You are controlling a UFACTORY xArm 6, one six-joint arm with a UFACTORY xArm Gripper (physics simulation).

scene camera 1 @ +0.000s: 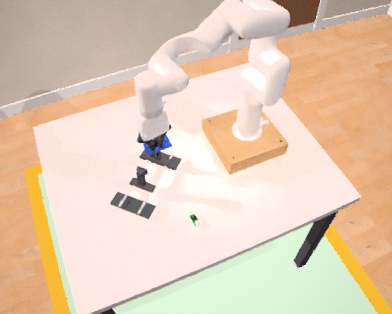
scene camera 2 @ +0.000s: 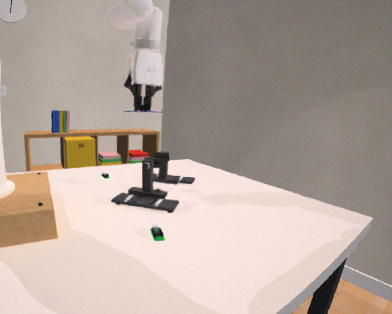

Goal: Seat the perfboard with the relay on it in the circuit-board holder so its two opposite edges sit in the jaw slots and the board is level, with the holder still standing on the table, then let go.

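My gripper is shut on the relay of the blue perfboard, pointing down. The board looks about level in scene camera 2, well above the holder and apart from it. The black circuit-board holder stands on the table, with two upright jaw posts and flat feet. In scene camera 1 the board and fingers overlap the holder's far jaw and hide most of it. The relay is mostly hidden between the fingers.
A small green board lies on the table beside the holder. Another small green piece lies farther back. The arm's wooden base block stands to one side. A shelf is beyond the table.
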